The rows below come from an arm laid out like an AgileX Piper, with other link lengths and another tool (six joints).
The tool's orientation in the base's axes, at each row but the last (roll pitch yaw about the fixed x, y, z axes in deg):
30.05 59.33 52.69
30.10 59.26 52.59
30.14 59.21 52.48
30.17 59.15 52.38
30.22 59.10 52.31
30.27 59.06 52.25
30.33 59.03 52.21
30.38 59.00 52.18
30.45 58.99 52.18
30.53 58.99 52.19
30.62 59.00 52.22
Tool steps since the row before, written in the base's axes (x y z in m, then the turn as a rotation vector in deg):
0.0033 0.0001 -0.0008 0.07 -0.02 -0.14
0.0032 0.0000 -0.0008 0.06 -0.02 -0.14
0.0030 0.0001 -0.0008 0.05 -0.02 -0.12
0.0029 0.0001 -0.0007 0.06 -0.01 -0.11
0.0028 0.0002 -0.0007 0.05 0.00 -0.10
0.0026 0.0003 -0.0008 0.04 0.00 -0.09
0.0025 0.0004 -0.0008 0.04 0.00 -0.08
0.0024 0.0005 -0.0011 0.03 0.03 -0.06
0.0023 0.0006 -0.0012 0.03 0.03 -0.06
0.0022 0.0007 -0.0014 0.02 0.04 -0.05
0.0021 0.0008 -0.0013 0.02 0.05 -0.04
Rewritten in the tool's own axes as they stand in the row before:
0.0017 -0.0015 0.0025 0.13 -0.08 -0.01
0.0017 -0.0016 0.0024 0.13 -0.08 -0.02
0.0017 -0.0014 0.0022 0.11 -0.07 -0.02
0.0015 -0.0013 0.0022 0.11 -0.06 0.00
0.0016 -0.0012 0.0021 0.10 -0.05 0.00
0.0016 -0.0010 0.0019 0.09 -0.04 -0.01
0.0016 -0.0009 0.0019 0.08 -0.04 0.00
0.0019 -0.0008 0.0017 0.07 0.00 0.01
0.0020 -0.0007 0.0016 0.07 0.00 0.01
0.0022 -0.0007 0.0014 0.07 0.01 0.01
0.0021 -0.0005 0.0014 0.06 0.02 0.01

